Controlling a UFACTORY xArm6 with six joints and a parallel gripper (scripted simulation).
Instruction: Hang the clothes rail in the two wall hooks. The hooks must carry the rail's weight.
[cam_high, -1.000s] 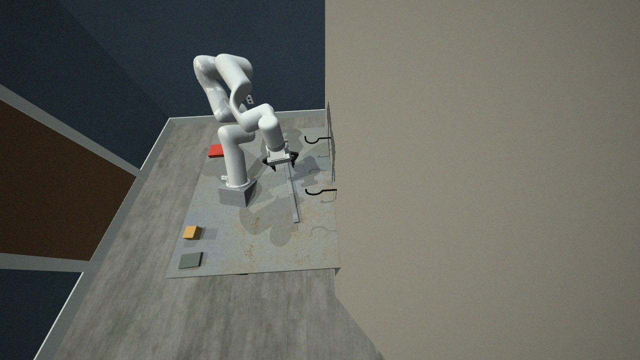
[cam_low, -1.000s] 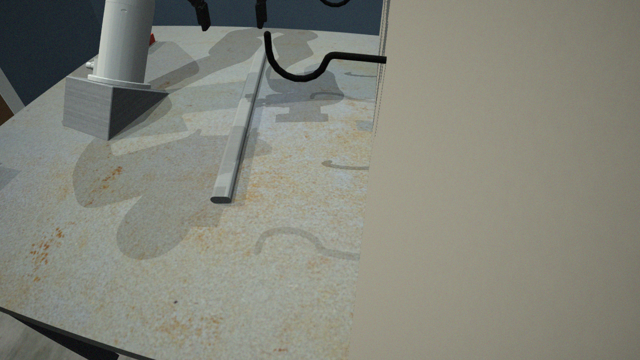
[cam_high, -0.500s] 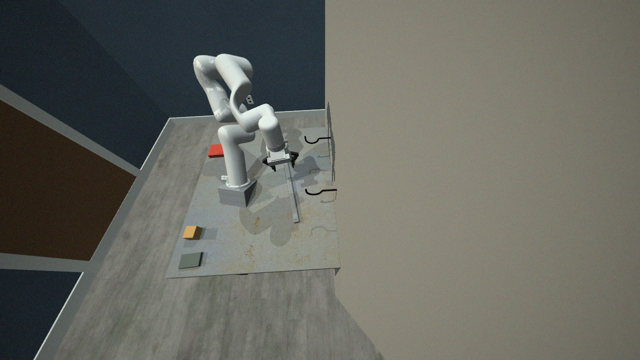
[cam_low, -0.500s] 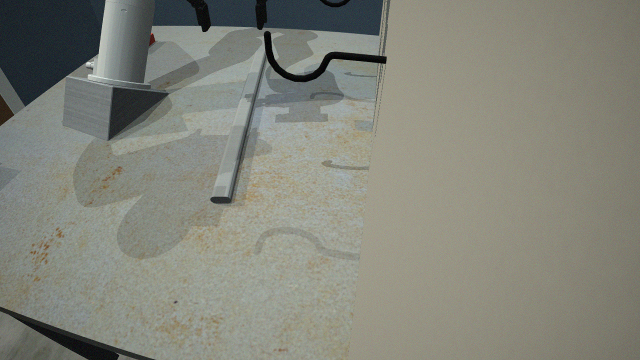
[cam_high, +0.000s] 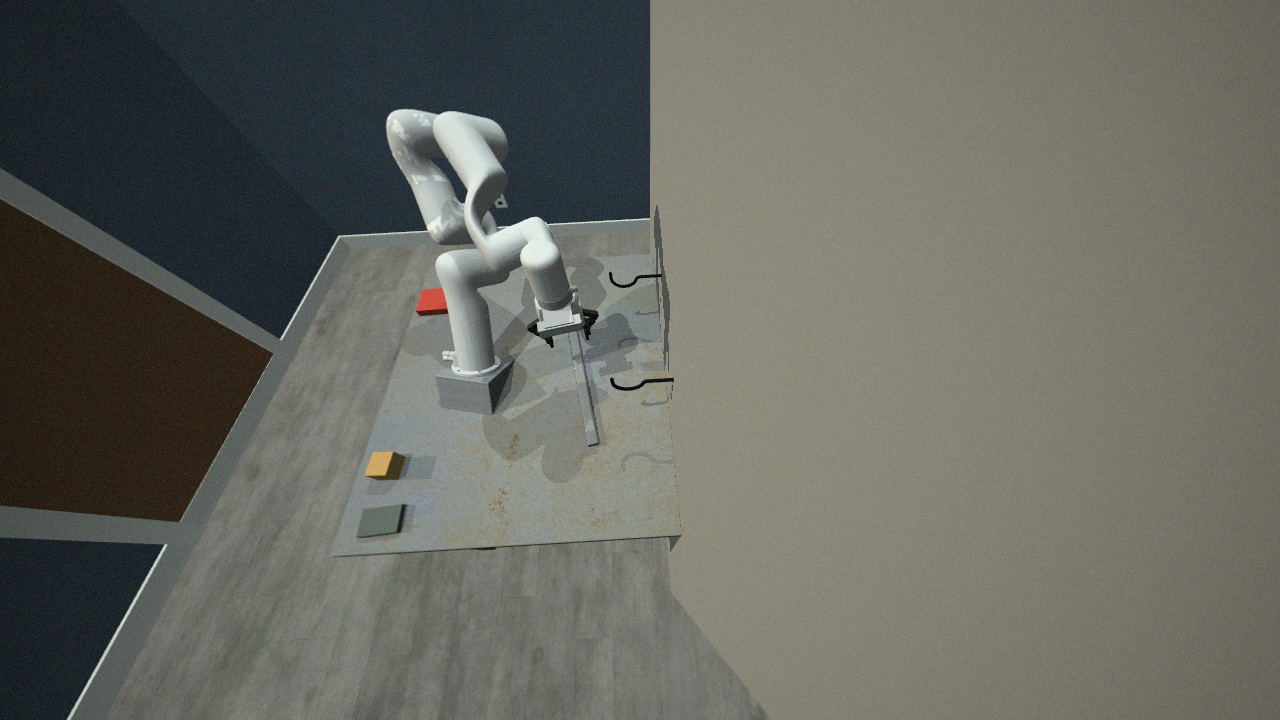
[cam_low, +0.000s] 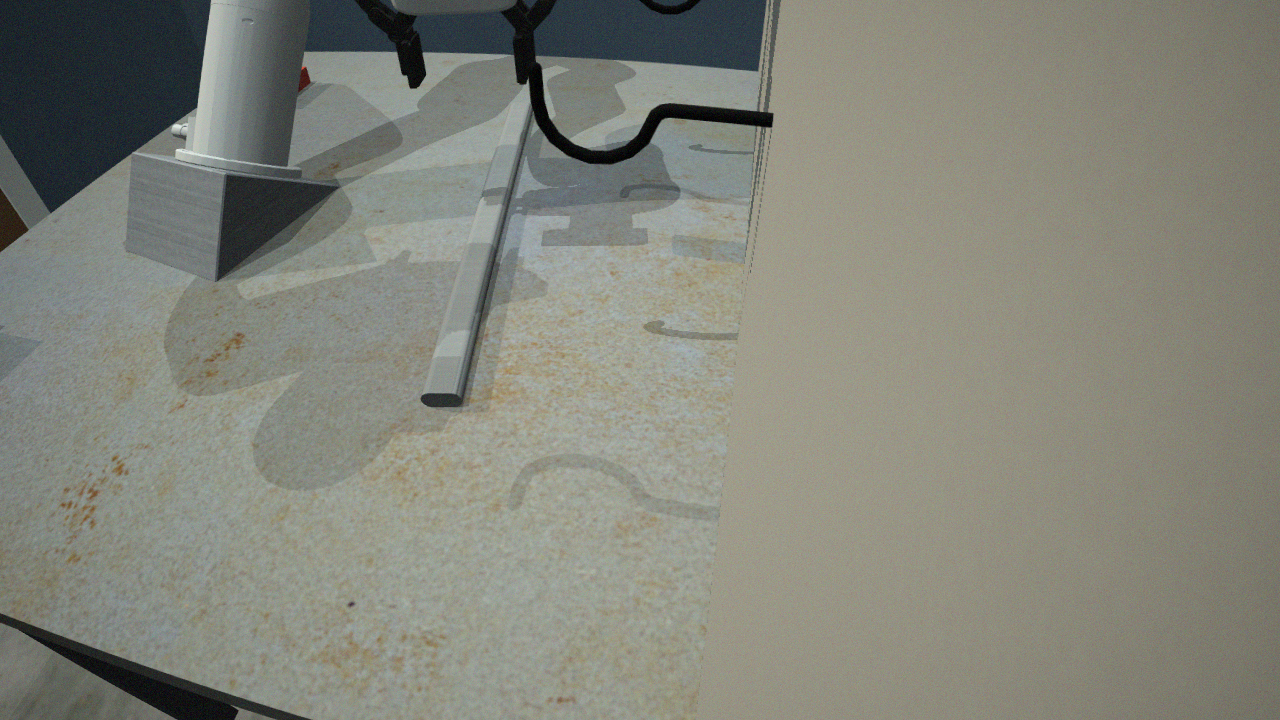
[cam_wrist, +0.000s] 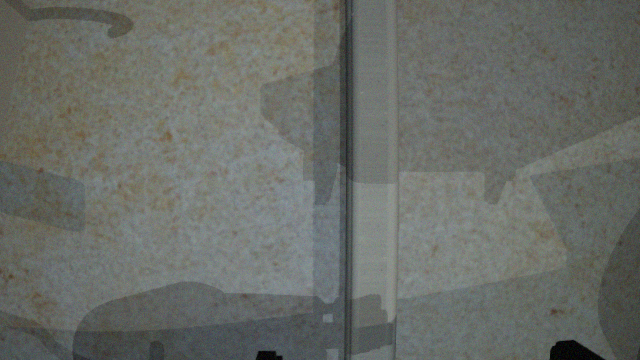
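Right now my hand is 14 cm above the clothes rail. Also, from my hand: orange block: 44 cm behind, 30 cm to the right, 12 cm below; then beige wall: 28 cm above, 27 cm ahead, 2 cm to the left; then red block: 48 cm behind, 23 cm to the left, 14 cm below.
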